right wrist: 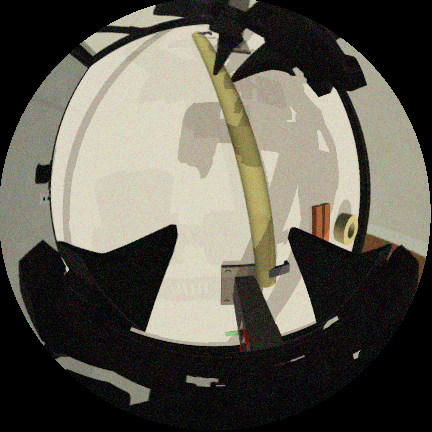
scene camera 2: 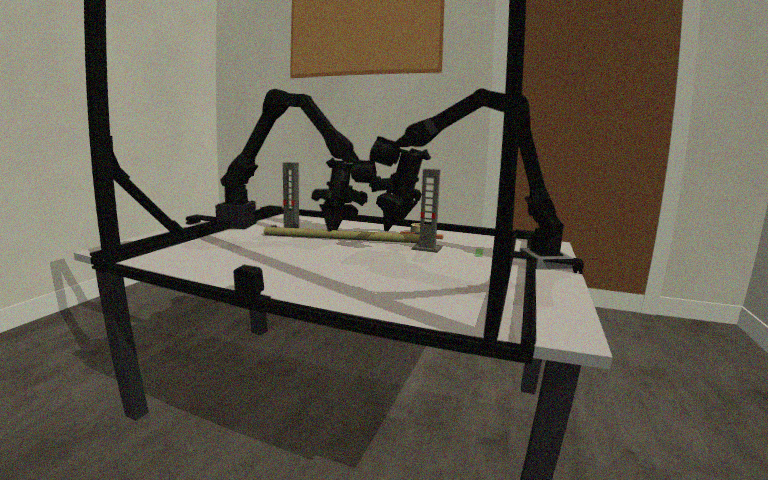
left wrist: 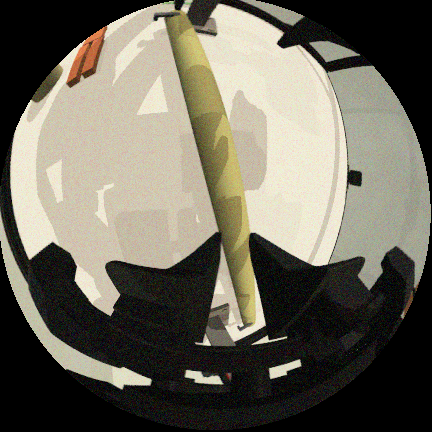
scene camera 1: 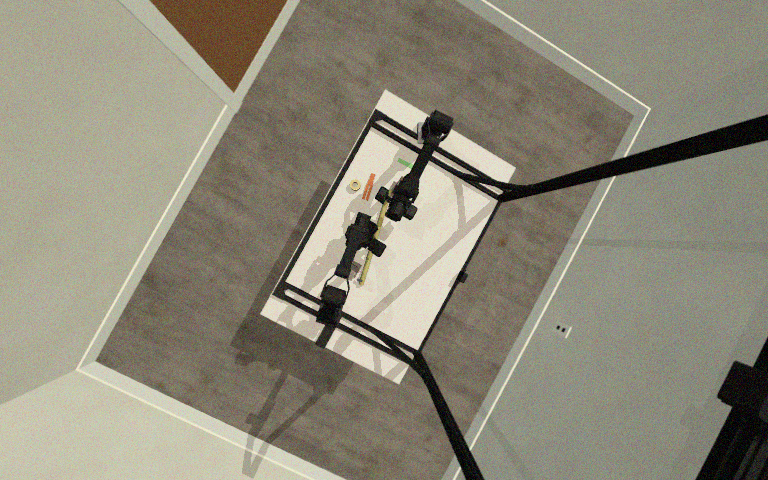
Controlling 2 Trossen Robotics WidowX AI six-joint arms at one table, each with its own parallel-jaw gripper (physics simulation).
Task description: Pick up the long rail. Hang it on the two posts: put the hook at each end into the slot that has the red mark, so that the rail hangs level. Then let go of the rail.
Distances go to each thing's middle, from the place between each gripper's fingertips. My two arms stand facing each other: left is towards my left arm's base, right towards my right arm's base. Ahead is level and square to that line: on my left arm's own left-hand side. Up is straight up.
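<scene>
My right gripper is sitting 150 mm to the right of the olive rail (scene camera 2: 273, 230), and it's 40 mm above it.
From my left hand, that same olive rail is 30 mm to the right and 10 mm ahead.
</scene>
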